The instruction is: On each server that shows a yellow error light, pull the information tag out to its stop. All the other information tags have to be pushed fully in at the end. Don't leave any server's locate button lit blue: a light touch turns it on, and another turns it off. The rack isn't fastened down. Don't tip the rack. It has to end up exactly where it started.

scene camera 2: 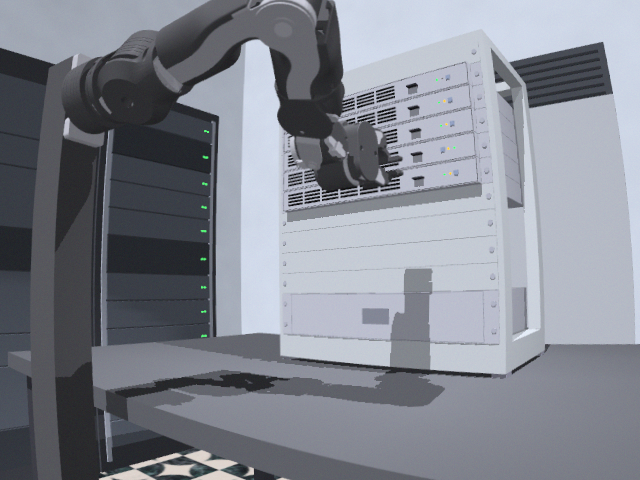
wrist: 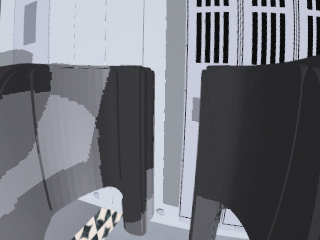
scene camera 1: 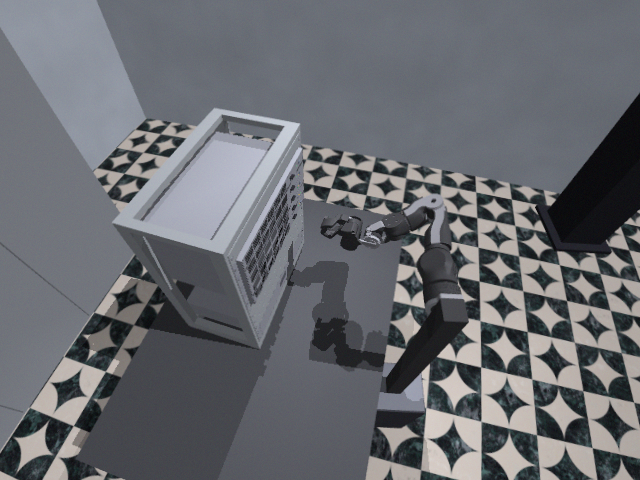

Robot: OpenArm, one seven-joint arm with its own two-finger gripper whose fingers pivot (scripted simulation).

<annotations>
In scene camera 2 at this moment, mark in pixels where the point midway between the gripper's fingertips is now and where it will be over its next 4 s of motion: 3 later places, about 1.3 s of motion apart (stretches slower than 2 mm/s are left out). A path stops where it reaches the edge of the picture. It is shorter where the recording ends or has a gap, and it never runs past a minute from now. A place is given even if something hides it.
My gripper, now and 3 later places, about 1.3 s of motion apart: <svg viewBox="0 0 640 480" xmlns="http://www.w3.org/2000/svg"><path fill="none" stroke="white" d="M388 168L412 173L416 177L414 176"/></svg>
</annotations>
